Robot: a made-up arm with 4 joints.
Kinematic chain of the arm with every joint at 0, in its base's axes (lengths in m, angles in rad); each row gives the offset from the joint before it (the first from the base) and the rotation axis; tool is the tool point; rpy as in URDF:
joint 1: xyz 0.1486 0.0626 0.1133 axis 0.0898 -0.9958 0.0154
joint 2: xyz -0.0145 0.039 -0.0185 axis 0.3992 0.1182 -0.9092
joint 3: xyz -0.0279 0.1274 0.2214 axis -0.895 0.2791 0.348
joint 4: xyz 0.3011 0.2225 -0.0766 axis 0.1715 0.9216 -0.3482
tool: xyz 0.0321 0.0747 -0.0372 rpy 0 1.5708 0
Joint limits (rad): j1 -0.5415..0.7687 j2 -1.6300..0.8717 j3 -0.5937..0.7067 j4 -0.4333..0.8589
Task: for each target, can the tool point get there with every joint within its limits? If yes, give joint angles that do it. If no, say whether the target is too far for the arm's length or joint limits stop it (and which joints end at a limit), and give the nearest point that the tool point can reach.
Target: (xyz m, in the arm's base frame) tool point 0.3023 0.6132 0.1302
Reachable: yes | joints -0.1707 -0.3413 -0.0416 -0.0913
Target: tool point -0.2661 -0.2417 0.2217
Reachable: no: joint limits stop it (at a limit: joint 1, joint 2, joint 3, joint 4) | nearest point -0.2160 0.2134 -0.0722 | short by 0.544 m
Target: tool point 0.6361 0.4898 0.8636
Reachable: no: too far | nearest point 0.4362 0.3347 0.5583 | short by 0.397 m
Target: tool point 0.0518 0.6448 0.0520
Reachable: yes | joints 0.5393 -0.8920 -0.1459 0.1167
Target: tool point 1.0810 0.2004 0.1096
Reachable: no: too far | nearest point 0.7214 0.1604 0.1381 | short by 0.363 m
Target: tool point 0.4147 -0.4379 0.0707
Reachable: no: joint limits stop it (at a limit: joint 1, joint 2, joint 3, joint 4) | nearest point 0.7117 -0.0243 0.1264 | short by 0.512 m
